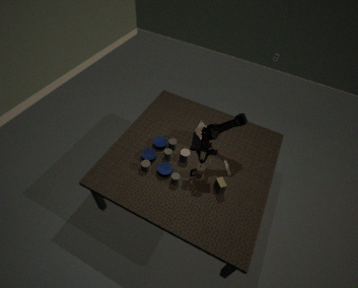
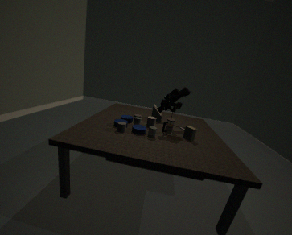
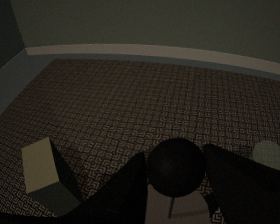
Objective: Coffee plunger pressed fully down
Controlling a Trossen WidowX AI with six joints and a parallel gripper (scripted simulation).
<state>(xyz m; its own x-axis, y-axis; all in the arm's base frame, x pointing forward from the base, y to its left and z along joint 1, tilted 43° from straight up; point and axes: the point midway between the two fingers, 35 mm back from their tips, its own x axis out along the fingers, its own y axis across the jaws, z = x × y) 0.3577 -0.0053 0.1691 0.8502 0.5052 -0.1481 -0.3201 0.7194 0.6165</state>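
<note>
The coffee press is 2 cm to the right of my gripper tip and 11 cm below it. From my gripper tip the other things lie so: tan block 1 cm ahead, 18 cm to the left, 17 cm below; then pale strip 21 cm behind, 17 cm to the left, 22 cm below.
</note>
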